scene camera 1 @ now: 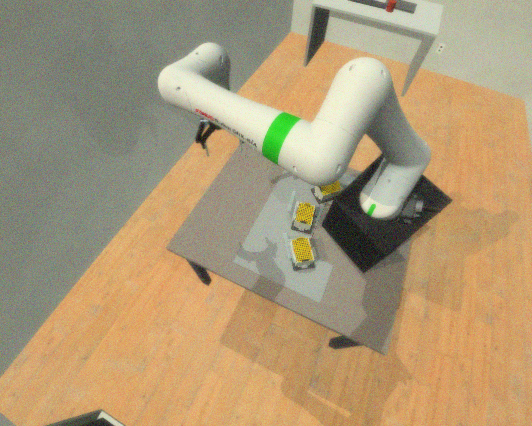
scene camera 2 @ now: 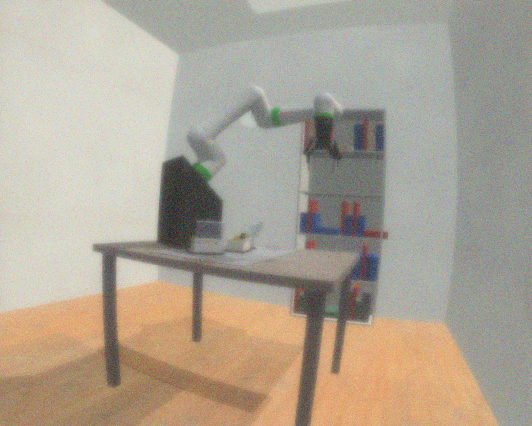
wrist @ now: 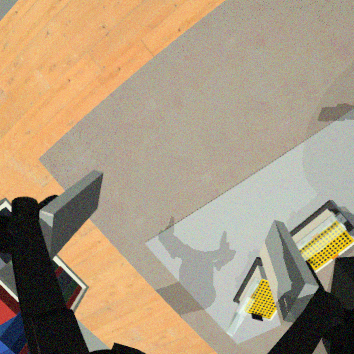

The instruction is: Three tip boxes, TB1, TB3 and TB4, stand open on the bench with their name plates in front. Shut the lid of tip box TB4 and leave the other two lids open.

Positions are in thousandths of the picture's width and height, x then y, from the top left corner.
Scene:
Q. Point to a pale mat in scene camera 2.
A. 493, 595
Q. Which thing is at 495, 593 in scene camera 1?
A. A pale mat.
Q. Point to a pale mat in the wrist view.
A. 595, 710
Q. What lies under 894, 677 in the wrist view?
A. A clear lid.

